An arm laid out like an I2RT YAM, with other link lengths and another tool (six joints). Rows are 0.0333 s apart.
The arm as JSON. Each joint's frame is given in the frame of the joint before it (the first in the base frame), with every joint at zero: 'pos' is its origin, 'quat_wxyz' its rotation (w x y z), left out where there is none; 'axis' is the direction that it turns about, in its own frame. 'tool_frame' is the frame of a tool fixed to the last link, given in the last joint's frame.
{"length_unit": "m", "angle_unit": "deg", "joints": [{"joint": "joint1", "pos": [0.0, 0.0, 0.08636], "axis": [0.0, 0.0, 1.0]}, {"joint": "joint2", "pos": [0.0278, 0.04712, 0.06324], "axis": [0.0, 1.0, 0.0]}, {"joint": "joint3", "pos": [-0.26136, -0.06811, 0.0], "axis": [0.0, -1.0, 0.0]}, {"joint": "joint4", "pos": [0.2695, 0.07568, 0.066], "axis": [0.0, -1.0, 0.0]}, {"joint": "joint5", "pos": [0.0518, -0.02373, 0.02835], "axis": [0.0, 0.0, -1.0]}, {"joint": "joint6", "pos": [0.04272, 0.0, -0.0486], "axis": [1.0, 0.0, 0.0]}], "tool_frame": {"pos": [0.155, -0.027, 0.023], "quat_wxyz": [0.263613, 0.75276, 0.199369, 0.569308]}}
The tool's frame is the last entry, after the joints.
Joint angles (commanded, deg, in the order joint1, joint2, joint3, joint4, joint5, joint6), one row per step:
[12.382, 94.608, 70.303, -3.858, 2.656, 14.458]
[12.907, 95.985, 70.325, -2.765, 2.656, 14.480]
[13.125, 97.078, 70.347, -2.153, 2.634, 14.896]
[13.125, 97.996, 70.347, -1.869, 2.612, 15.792]
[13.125, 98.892, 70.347, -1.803, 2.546, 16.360]
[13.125, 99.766, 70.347, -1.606, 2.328, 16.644]
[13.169, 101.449, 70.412, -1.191, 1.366, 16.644]
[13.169, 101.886, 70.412, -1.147, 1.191, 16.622]
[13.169, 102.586, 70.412, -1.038, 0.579, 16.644]
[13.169, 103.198, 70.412, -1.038, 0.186, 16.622]
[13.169, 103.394, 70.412, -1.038, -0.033, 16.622]
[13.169, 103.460, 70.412, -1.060, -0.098, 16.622]
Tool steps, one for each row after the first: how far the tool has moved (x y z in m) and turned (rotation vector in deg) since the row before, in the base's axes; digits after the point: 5 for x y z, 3 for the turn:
[0.00332, 0.00581, -0.00801, -0.038, 0.259, 0.515]
[0.00226, 0.00261, -0.00756, 0.267, 0.513, 0.038]
[0.00149, 0.00018, -0.00768, 0.637, 0.757, -0.417]
[0.00094, 0.00030, -0.00817, 0.328, 0.903, -0.226]
[0.00113, 0.00096, -0.00743, 0.195, 0.728, 0.043]
[0.00212, 0.00432, -0.01364, 0.218, 1.286, 0.863]
[0.00032, 0.00070, -0.00389, -0.016, 0.400, 0.160]
[0.00043, 0.00226, -0.00624, 0.207, 0.655, 0.502]
[0.00013, 0.00143, -0.00573, 0.054, 0.641, 0.340]
[-0.00001, 0.00077, -0.00187, 0.074, 0.219, 0.182]
[-0.00006, 0.00022, -0.00070, 0.015, 0.094, 0.054]

